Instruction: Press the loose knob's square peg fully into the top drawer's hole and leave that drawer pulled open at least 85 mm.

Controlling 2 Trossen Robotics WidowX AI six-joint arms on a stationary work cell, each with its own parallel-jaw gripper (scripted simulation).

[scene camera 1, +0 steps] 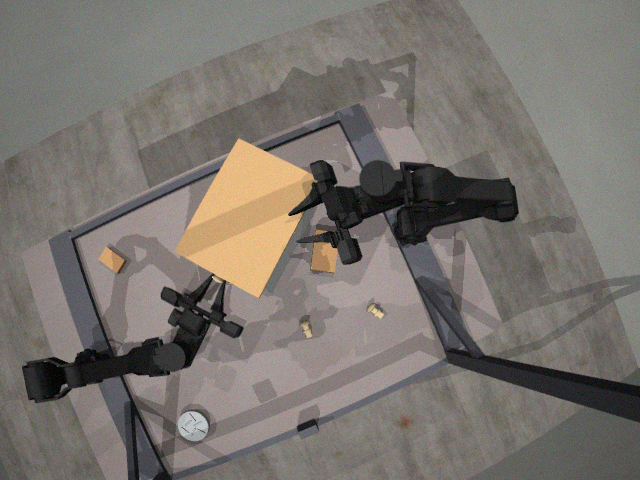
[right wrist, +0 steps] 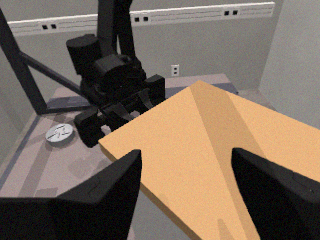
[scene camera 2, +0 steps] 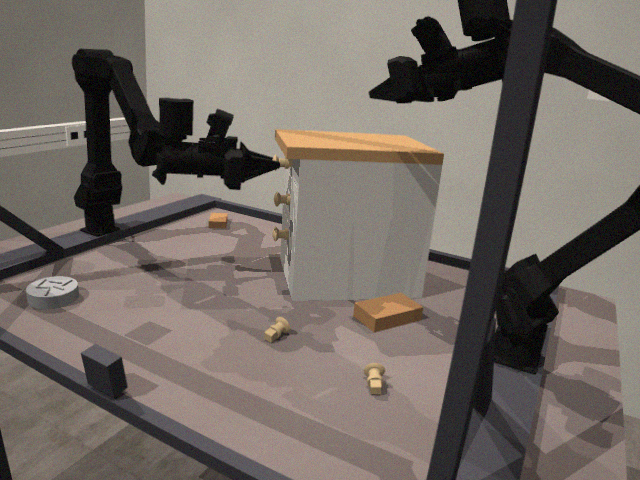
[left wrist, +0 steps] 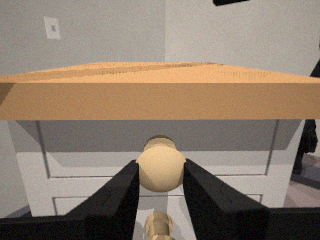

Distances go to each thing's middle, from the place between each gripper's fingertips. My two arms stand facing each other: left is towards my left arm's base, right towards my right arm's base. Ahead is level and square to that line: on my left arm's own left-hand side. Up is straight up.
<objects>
I see my right gripper 8 cm short of the drawer [left wrist: 237,146], 10 cm to the right of it and 15 cm above it. The rest, counted from my right hand: chest top [scene camera 1: 241,228] (8 cm ahead, 10 cm to the left, 11 cm below); then grey disc [scene camera 2: 54,292] (31 cm behind, 48 cm to the left, 37 cm below).
Now: left hand 140 mm to the left of the drawer and 110 mm short of it. The rest, counted from my left hand: chest top: 140 mm to the right, 110 mm ahead, 50 mm above; then grey disc: 280 mm behind, 240 mm to the left, 220 mm below.
</objects>
